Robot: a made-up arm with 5 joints.
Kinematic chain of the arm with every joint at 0, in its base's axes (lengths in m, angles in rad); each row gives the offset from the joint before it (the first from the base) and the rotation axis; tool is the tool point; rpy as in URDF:
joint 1: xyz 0 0 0.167 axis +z
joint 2: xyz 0 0 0 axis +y
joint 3: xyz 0.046 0 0.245 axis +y
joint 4: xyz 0.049 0 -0.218 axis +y
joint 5: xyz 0.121 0 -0.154 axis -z
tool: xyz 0 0 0 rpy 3.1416 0 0
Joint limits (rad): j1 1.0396..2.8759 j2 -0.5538..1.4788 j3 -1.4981..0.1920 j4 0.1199..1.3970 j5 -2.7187..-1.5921
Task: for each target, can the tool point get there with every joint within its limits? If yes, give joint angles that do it. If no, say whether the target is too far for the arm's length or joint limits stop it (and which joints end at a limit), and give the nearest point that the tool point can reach.
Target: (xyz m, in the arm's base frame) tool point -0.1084 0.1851 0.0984
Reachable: yes | joints 2.1006 -0.2768 -0.4586 1.1190 -1.7522
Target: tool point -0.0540 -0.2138 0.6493
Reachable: no: joint limits stop it (at a limit: joint 1, joint 2, joint 3, joint 4) | nearest point -0.1758 0.0478 0.7115 | short by 0.295 m
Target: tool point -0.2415 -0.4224 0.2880
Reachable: no: joint limits stop it (at a limit: joint 2, joint 3) | nearest point -0.0791 -0.1384 0.1787 | short by 0.345 m
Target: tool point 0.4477 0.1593 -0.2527
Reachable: no: joint limits stop it (at a limit: joint 1) | nearest point 0.1845 0.3140 -0.2527 | short by 0.305 m
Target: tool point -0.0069 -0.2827 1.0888
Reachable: no: too far | nearest point -0.1758 0.0478 0.7115 | short by 0.529 m
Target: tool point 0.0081 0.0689 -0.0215
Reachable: yes | joints 1.4544 0.3121 -0.1613 0.8554 -1.7263
